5 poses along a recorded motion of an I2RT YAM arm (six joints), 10 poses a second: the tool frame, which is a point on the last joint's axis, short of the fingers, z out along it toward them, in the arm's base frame.
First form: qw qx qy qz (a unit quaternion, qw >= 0); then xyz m.
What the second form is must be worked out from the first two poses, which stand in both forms.
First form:
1: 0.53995 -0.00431 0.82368 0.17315 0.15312 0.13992 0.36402
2: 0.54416 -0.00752 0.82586 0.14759 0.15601 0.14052 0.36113
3: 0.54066 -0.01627 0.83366 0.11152 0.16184 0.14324 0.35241
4: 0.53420 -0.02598 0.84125 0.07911 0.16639 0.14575 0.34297
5: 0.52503 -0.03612 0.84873 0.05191 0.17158 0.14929 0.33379
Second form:
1: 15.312 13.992 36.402 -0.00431 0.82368 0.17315 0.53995
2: 15.601 14.052 36.113 -0.00752 0.82586 0.14759 0.54416
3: 16.184 14.324 35.241 -0.01627 0.83366 0.11152 0.54066
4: 16.639 14.575 34.297 -0.02598 0.84125 0.07911 0.53420
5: 17.158 14.929 33.379 -0.03612 0.84873 0.05191 0.52503
